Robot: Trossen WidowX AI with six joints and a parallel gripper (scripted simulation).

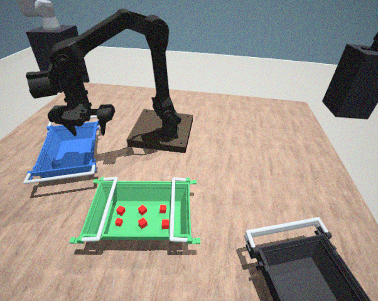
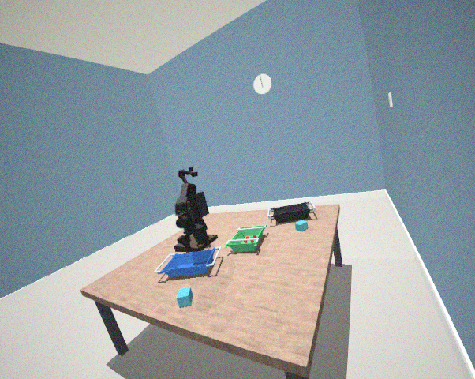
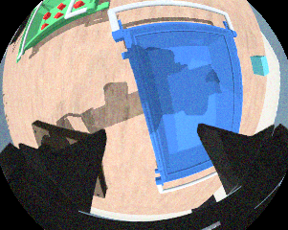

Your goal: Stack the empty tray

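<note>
Right now my gripper tip is 80 mm to the left of the blue tray, 50 mm above it and 10 mm short of it.
</note>
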